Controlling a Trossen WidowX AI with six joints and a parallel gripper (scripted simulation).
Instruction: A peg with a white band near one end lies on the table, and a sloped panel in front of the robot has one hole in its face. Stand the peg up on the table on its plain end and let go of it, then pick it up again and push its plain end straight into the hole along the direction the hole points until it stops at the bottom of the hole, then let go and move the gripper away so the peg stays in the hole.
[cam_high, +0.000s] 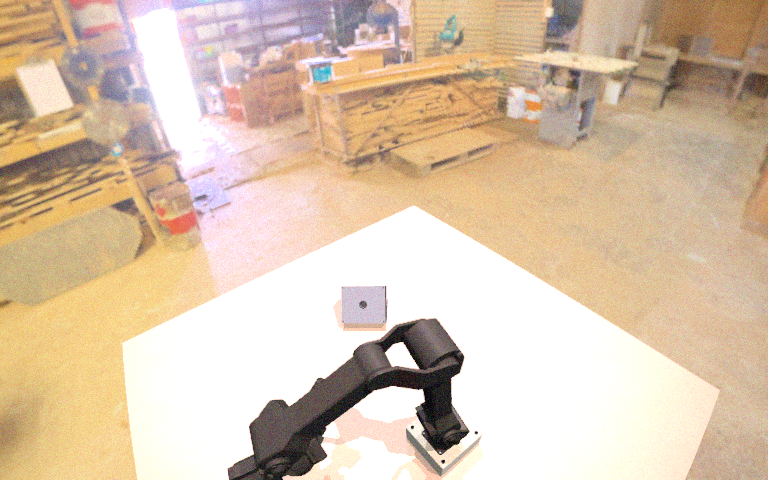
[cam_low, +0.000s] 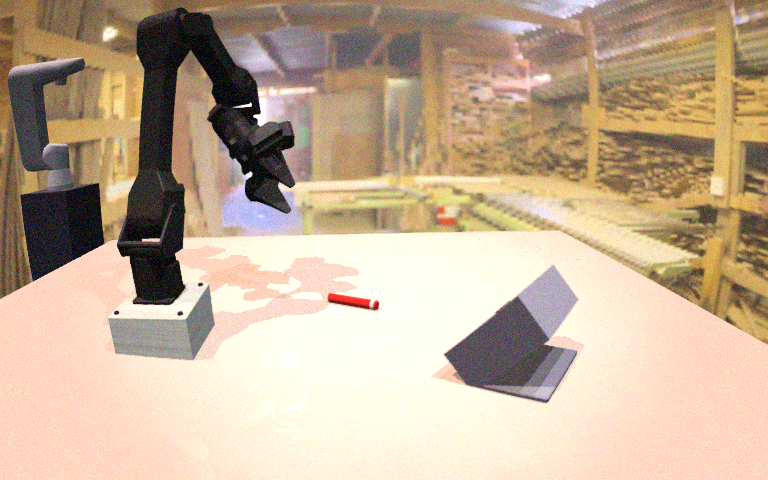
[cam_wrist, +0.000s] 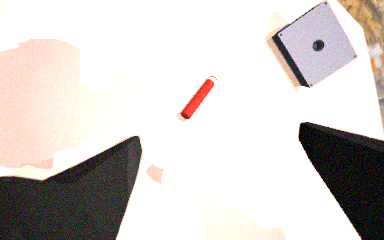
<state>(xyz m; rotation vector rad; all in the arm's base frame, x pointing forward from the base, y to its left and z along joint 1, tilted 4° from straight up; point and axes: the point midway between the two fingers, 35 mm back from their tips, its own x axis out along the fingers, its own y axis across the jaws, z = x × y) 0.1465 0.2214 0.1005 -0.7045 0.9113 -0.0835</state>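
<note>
The red peg lies 110 mm ahead of my gripper tip, 70 mm to the right of it and 150 mm below it. From my gripper tip the other things lie so: grey sloped panel 280 mm ahead, 290 mm to the right, 100 mm below.
</note>
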